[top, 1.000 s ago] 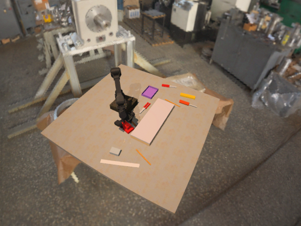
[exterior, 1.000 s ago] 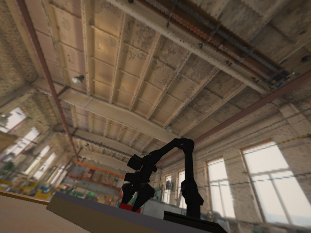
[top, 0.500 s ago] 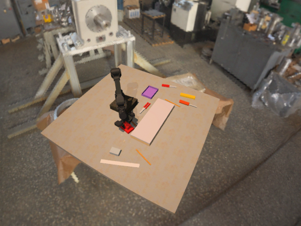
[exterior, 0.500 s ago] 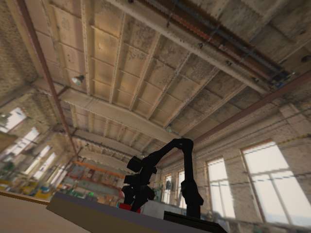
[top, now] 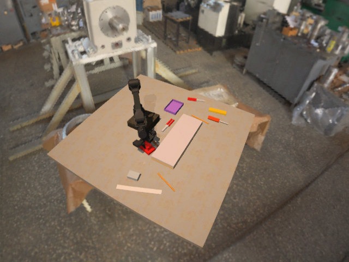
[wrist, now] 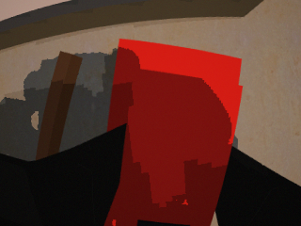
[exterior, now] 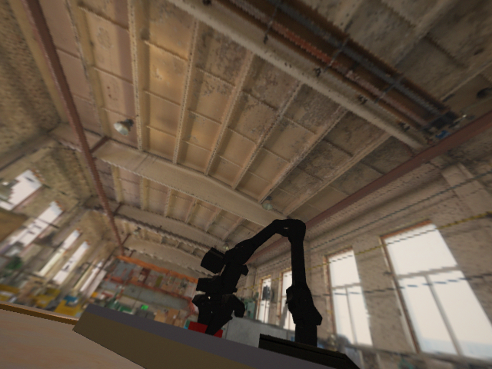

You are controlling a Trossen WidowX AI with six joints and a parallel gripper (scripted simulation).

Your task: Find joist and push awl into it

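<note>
My gripper tip is 4 cm past the indicator window and 3 cm below it. Round my gripper tip: awl 3 cm behind, 8 cm to the left, 2 cm below; then grey block 9 cm ahead, 24 cm to the right, 1 cm below; then stud finder 3 cm behind, 2 cm above.
</note>
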